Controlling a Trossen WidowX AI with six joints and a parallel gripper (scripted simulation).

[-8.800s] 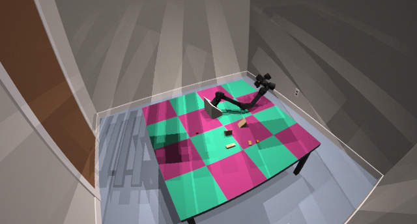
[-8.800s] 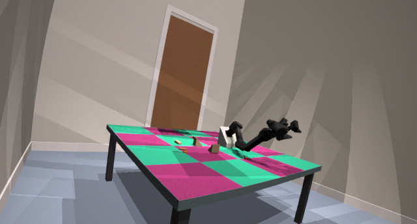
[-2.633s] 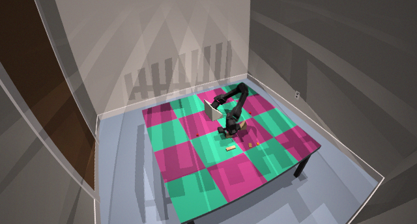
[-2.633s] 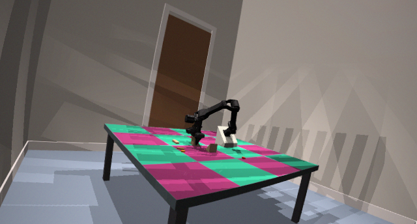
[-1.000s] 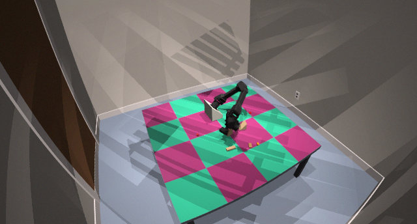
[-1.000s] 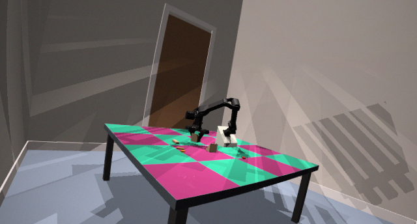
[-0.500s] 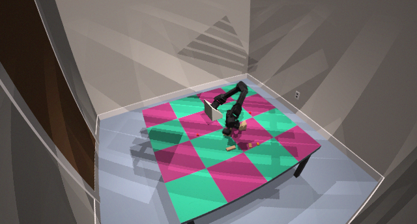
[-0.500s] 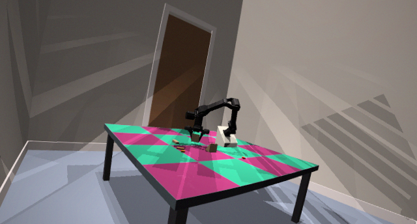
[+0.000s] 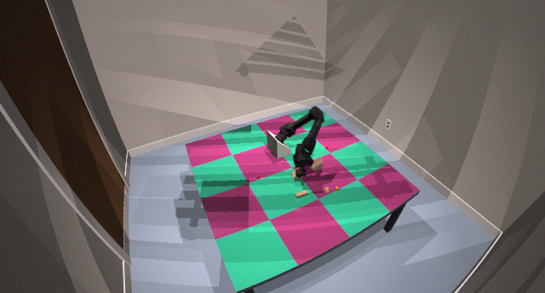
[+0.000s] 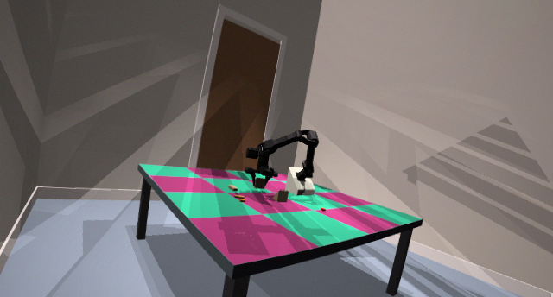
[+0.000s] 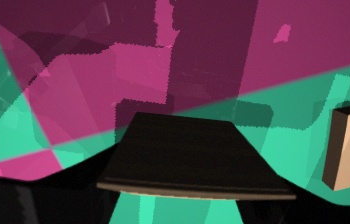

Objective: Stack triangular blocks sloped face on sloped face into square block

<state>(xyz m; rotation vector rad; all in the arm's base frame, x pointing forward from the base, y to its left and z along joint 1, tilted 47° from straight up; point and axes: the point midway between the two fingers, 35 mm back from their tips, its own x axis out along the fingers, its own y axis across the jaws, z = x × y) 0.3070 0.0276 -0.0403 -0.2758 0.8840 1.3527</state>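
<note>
My gripper tip is now 10 mm below the triangular block. The rest, counted from my gripper tip: flat wooden bar: 140 mm ahead, 60 mm to the right, 30 mm below; then tiny red piece: 130 mm behind, 230 mm to the right, 20 mm below.
</note>
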